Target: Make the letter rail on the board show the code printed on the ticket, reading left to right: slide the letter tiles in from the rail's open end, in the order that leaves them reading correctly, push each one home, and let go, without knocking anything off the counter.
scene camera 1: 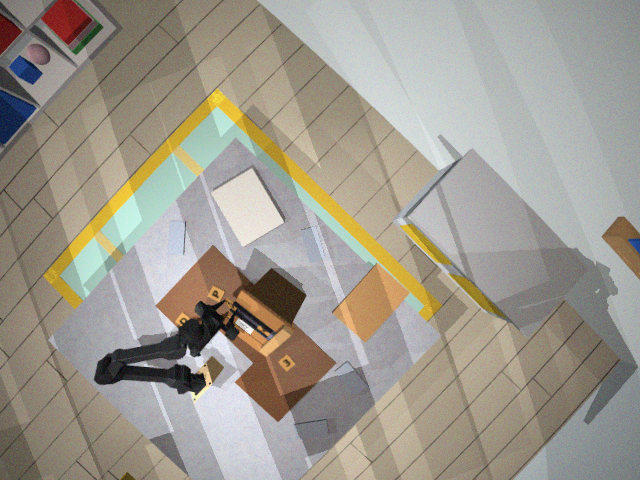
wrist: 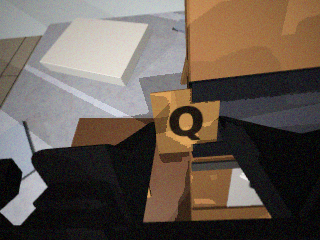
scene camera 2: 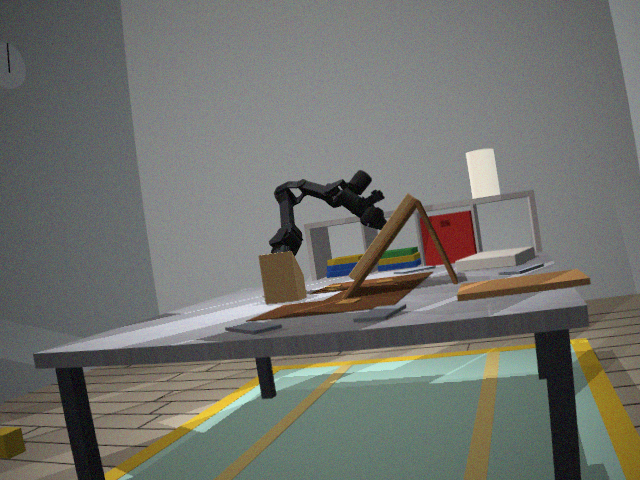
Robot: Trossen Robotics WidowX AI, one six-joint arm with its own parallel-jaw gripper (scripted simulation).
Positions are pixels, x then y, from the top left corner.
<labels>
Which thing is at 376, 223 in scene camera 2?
The gripper.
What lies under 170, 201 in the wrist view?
A brown mat.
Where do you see a brown mat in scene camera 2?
At 373, 295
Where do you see a sloping wooden board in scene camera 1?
273, 302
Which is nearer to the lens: the white slab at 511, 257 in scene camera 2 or the orange panel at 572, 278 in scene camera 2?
The orange panel.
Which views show the orange panel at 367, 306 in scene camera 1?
Scene camera 1 and scene camera 2 only.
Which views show the gripper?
Scene camera 1, the wrist view and scene camera 2: all of them.
</labels>
